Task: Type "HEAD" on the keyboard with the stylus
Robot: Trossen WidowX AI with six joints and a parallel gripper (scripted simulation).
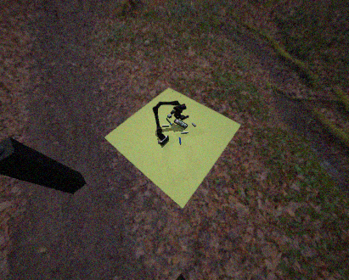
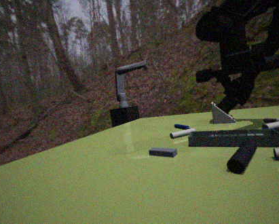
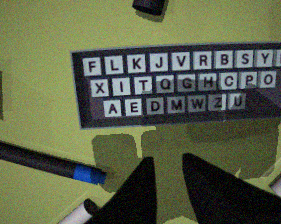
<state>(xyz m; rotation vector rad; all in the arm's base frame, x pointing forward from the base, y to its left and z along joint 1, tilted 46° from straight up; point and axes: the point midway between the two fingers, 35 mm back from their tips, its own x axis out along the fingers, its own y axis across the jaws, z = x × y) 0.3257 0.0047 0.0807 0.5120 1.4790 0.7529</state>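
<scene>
The blue stylus is 16 cm behind my gripper tip, 19 cm to the right of it and 9 cm below it. From my gripper tip the other things lie so: grey block 14 cm ahead, 17 cm to the right, 9 cm below; dark cylinder 14 cm ahead, 9 cm below.
</scene>
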